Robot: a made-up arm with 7 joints.
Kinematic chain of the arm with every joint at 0, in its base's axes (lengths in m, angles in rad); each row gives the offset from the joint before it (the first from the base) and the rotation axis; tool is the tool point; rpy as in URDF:
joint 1: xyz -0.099 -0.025 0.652 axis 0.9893 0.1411 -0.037
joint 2: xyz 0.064 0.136 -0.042 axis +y
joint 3: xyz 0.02 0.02 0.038 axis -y
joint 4: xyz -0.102 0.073 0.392 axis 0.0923 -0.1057 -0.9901
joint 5: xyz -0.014 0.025 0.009 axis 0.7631 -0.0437 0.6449
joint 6: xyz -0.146 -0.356 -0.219 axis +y
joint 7: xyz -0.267 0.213 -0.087 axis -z
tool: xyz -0.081 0.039 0 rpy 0.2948 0.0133 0.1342
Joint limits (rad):
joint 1: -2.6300..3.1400
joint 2: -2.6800..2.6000
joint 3: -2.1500..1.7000
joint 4: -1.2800..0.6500
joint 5: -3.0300..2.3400
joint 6: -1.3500..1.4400
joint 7: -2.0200..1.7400
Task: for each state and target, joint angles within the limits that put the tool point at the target. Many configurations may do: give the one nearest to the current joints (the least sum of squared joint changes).
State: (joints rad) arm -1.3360 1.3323 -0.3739 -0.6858 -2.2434 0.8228 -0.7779
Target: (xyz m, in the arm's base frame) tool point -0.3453 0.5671 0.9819
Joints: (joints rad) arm -0.5602 0.6424 -0.0549 -0.3531 -1.6262 0.5535 -1.0242
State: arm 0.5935 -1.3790 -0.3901 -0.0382 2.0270 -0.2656 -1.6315
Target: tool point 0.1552 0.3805 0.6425
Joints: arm 0.8894 -1.8137 0.1282 0.0016 1.9019 0.1368 -1.6565
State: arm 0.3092 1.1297 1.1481 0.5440 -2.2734 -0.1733 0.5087
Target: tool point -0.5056 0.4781 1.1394
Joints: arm 0.4949 1.0971 1.1089 0.6500 -2.6894 -0.9200 -0.0120
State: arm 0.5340 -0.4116 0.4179 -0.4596 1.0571 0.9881 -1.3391
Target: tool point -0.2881 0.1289 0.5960
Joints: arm 0.9662 -0.3082 0.3019 0.0672 1.3909 0.6952 -1.4644
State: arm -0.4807 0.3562 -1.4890 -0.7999 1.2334 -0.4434 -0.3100
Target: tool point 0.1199 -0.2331 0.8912
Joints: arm 0.0120 0.4341 -1.5758 -0.9984 0.9472 -0.1378 -0.2577
